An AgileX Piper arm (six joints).
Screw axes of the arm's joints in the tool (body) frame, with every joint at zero. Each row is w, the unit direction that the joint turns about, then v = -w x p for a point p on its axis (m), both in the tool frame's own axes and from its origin. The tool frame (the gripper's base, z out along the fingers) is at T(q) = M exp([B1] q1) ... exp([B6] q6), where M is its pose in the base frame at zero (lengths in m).
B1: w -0.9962 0 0.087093 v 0 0.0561 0
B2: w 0 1 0 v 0.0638 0 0.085
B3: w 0 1 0 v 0.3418 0 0.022
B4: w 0 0 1 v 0 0 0
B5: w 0 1 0 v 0.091 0 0
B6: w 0 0 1 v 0 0 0
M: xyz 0.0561 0 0.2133 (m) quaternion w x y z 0.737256 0 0.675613 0
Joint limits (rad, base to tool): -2.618..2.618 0..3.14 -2.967..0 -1.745..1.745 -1.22..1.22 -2.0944..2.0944
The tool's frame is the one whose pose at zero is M.
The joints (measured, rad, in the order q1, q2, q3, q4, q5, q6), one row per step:
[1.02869 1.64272 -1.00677 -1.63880 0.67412 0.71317]
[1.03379 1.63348 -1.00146 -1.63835 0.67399 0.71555]
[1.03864 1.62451 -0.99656 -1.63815 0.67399 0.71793]
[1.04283 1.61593 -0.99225 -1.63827 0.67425 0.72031]
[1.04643 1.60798 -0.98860 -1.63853 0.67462 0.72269]
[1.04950 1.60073 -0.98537 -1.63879 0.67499 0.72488]
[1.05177 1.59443 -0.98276 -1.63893 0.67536 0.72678]
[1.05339 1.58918 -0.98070 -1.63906 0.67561 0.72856]
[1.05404 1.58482 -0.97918 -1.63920 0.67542 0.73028]
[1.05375 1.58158 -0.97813 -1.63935 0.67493 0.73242]
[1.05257 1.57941 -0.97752 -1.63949 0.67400 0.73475]
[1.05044 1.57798 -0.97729 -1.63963 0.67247 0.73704]
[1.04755 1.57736 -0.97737 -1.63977 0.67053 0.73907]
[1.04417 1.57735 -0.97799 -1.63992 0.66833 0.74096]
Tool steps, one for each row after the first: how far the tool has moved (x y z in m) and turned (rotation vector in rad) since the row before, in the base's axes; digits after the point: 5 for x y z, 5 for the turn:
[-0.00241 -0.00057 0.00164 0.00571 -0.00098 0.00410]
[-0.00228 -0.00057 0.00166 0.00570 -0.00127 0.00387]
[-0.00201 -0.00063 0.00170 0.00569 -0.00170 0.00316]
[-0.00175 -0.00063 0.00167 0.00564 -0.00185 0.00255]
[-0.00153 -0.00063 0.00154 0.00524 -0.00174 0.00210]
[-0.00121 -0.00062 0.00138 0.00476 -0.00155 0.00135]
[-0.00093 -0.00057 0.00118 0.00425 -0.00127 0.00084]
[-0.00059 -0.00057 0.00102 0.00397 -0.00091 0.00028]
[-0.00024 -0.00056 0.00077 0.00383 -0.00033 -0.00054]
[0.00008 -0.00053 0.00052 0.00354 0.00025 -0.00111]
[0.00038 -0.00055 0.00037 0.00330 0.00069 -0.00153]
[0.00064 -0.00054 0.00018 0.00271 0.00104 -0.00184]
[0.00084 -0.00049 0.00012 0.00257 0.00114 -0.00205]

